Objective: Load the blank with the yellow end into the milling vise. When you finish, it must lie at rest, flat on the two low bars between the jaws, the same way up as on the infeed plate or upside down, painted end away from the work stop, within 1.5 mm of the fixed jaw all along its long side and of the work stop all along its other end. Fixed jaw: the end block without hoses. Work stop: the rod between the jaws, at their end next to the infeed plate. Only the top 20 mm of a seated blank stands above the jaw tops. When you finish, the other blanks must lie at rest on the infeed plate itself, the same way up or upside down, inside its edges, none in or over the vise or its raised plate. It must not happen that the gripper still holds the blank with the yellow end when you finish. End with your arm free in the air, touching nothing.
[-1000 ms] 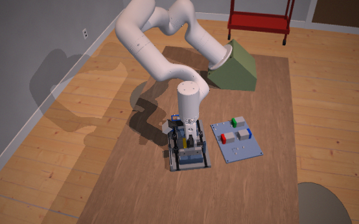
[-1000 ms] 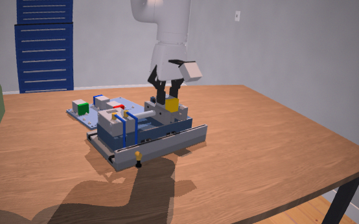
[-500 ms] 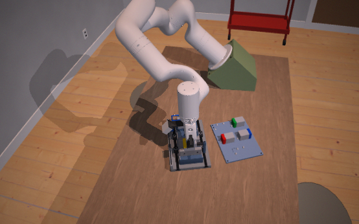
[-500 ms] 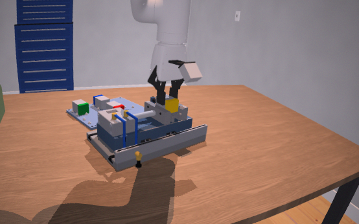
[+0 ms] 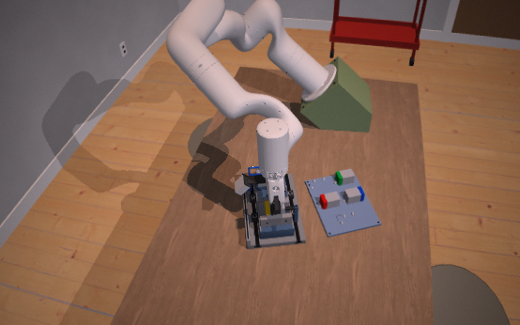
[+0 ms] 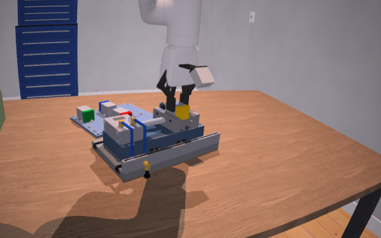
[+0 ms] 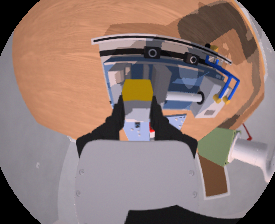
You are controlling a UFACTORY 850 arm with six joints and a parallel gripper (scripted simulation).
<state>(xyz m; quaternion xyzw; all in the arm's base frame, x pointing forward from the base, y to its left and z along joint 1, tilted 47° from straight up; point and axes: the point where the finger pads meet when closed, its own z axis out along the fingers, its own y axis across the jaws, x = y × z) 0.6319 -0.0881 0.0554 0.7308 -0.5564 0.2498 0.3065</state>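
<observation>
Right now my hand is 20 mm above the yellow-ended blank. From my hand the other things lie so: red-ended blank: 120 mm behind, 180 mm to the left, 90 mm below; fixed jaw: 30 mm ahead, 10 mm to the left, 40 mm below; milling vise: 70 mm behind, 20 mm to the right, 80 mm below.
</observation>
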